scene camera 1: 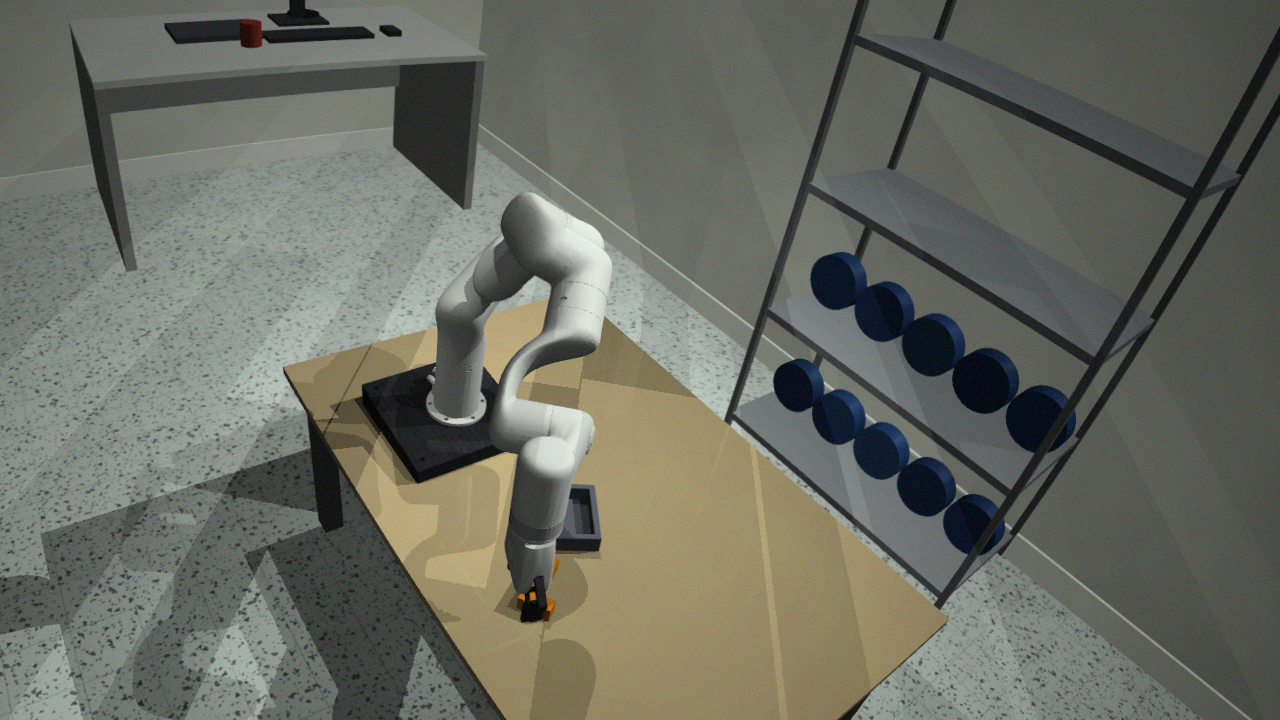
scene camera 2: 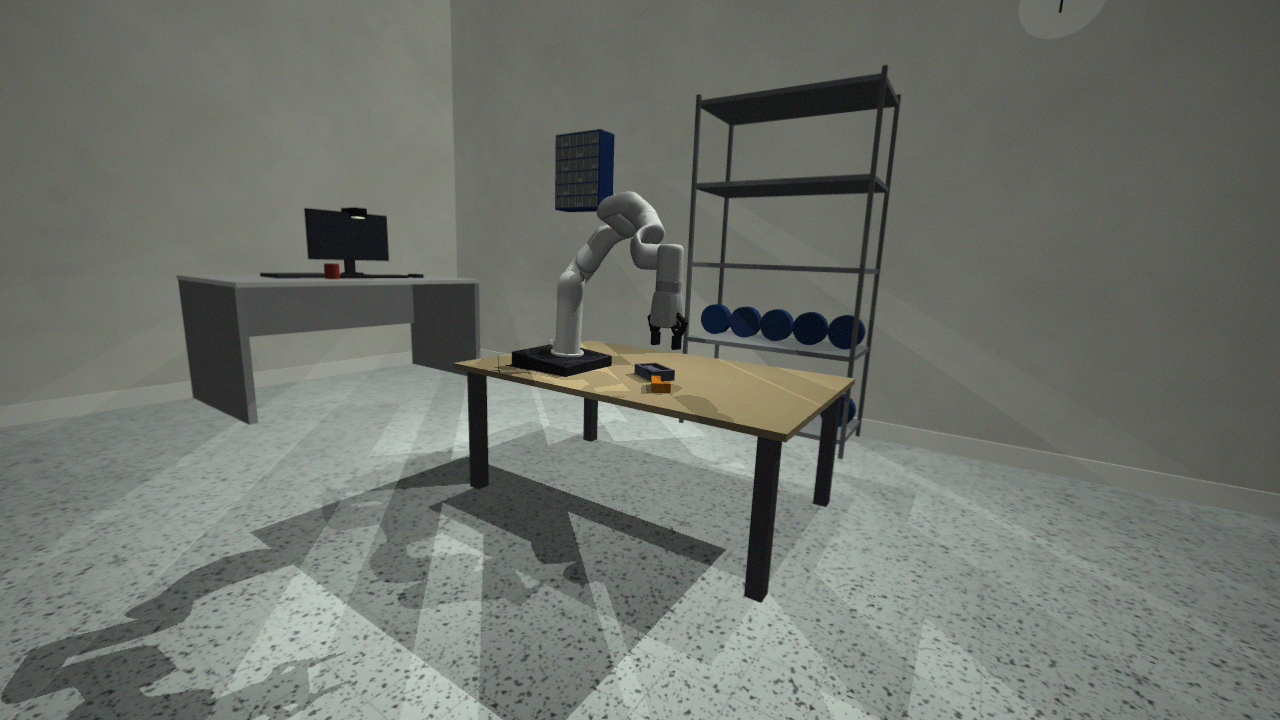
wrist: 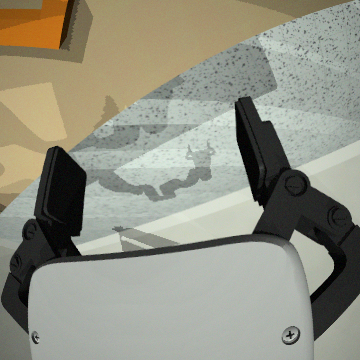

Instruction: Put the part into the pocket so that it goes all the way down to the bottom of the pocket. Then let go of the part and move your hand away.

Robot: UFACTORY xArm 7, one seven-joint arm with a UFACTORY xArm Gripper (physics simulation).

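Pixels of known places: gripper, fingertip midpoint: (scene camera 1: 523,593) (scene camera 2: 665,347) (wrist: 147,138); arm's base, link origin: (scene camera 1: 456,405) (scene camera 2: 567,353).
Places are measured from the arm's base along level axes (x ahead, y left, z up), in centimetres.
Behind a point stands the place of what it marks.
The orange L-shaped part (scene camera 1: 548,609) {x 48.9, y -19.4, z -1.7 cm} (scene camera 2: 660,385) {x 46.4, y -20.6, z -2.3 cm} (wrist: 32,31) {x 44.2, y -18.3, z -1.7 cm} lies on the table, apart from the pocket block. It is partly hidden by the gripper in scene camera 1, and one end shows at the top left of the wrist view. The dark grey block with the pocket (scene camera 1: 580,543) {x 41.8, y -4.2, z -2.5 cm} (scene camera 2: 646,373) {x 35.3, y -5.4, z -2.7 cm} stands on the table beside the part, on the side toward the arm base; the arm covers some of it in scene camera 1. My gripper (scene camera 1: 534,612) {x 50.0, y -27.5, z 11.2 cm} (scene camera 2: 665,345) {x 50.0, y -27.5, z 11.2 cm} (wrist: 147,138) {x 50.0, y -27.5, z 11.2 cm} is open and empty, high above the table near the part. The part is not between its fingers.
The arm's black base plate (scene camera 1: 393,420) {x -3.9, y -13.1, z -0.2 cm} (scene camera 2: 537,360) {x -3.4, y -14.9, z -0.8 cm} is on the wooden table (scene camera 1: 680,537) {x 52.3, y 13.7, z -4.7 cm} (scene camera 2: 760,385) {x 72.5, y 7.2, z -4.7 cm}. A shelf rack (scene camera 1: 993,94) (scene camera 2: 787,188) with blue discs stands beyond the table. A grey desk (scene camera 1: 179,58) (scene camera 2: 331,308) is at the back left.
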